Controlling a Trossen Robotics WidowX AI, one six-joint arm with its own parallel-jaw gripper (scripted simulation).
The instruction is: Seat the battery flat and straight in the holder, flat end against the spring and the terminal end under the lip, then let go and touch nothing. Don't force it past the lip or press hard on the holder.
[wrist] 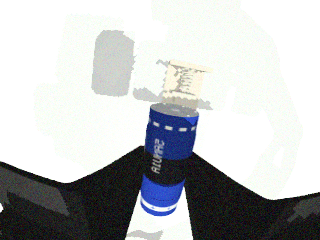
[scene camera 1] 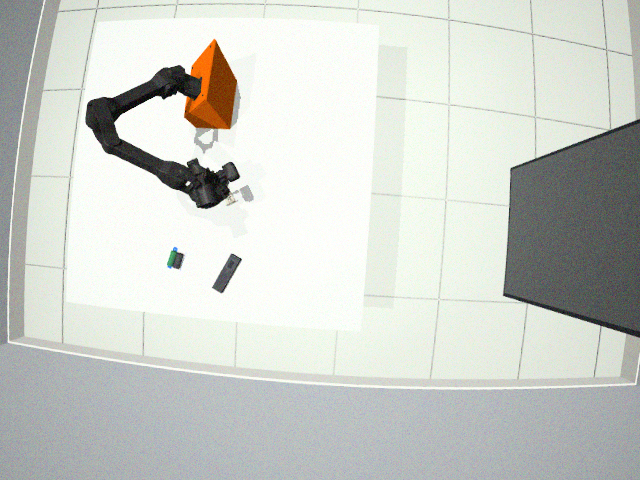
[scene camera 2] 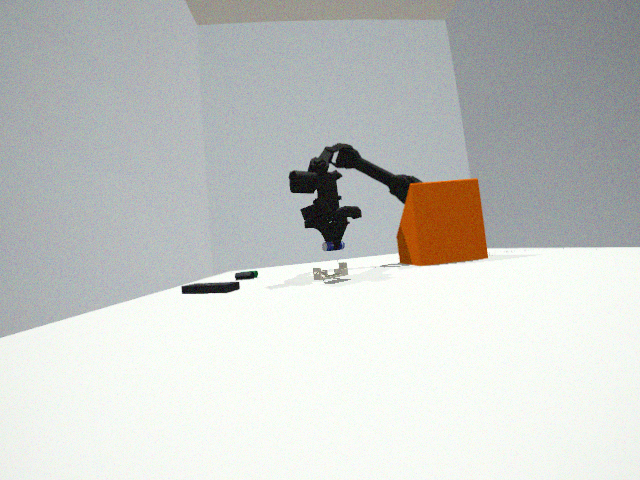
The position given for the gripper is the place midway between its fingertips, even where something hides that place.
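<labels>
The gripper [scene camera 2: 333, 249] is holding a battery [wrist: 171, 130].
</labels>
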